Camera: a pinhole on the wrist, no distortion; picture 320 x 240 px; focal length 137.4 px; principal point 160.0 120.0 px. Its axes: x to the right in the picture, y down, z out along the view. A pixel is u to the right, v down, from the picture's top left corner.
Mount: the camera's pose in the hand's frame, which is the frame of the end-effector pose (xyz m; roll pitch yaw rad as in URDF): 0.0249 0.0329 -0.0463 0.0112 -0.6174 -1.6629
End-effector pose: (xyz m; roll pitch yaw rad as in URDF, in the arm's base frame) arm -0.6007 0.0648 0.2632 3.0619 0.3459 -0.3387
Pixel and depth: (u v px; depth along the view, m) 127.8 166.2 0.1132
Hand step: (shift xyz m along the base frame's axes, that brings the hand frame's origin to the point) 0.0154 -0.1312 -0.0439
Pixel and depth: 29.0 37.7 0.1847
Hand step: -0.1468 -0.2570 0.0424
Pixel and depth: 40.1 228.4 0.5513
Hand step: 0.1993 -0.8258 -0.2433
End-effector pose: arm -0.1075 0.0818 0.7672 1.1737 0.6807 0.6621
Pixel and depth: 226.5 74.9 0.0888
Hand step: 0.0477 0.0032 0.0546
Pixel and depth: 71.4 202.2 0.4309
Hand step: 0.4145 0.3897 0.1900
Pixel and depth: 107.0 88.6 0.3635
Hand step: 0.1880 0.1283 0.3314
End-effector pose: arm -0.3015 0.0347 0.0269 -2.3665 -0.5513 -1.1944
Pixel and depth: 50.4 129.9 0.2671
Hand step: -0.1295 -0.2772 -0.2057
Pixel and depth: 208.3 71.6 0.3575
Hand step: 0.1416 -0.0429 -0.3308
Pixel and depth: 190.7 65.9 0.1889
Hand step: 0.0293 -0.0456 -0.1713
